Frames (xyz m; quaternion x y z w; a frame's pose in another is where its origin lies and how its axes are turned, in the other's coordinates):
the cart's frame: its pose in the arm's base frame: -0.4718 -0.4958 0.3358 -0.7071 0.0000 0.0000 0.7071
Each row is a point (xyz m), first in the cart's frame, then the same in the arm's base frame.
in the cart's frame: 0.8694 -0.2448 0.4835
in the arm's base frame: 0.3976 -0.0123 0.5806
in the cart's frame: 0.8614 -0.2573 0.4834
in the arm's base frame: 0.3896 -0.0124 0.5931
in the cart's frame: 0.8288 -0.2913 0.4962
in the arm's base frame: 0.3570 0.0004 0.6271
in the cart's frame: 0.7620 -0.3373 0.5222
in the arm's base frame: 0.2902 0.0264 0.6731
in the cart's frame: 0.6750 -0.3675 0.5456
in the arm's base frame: 0.2032 0.0498 0.7033
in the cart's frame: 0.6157 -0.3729 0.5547
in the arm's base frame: 0.1439 0.0589 0.7087
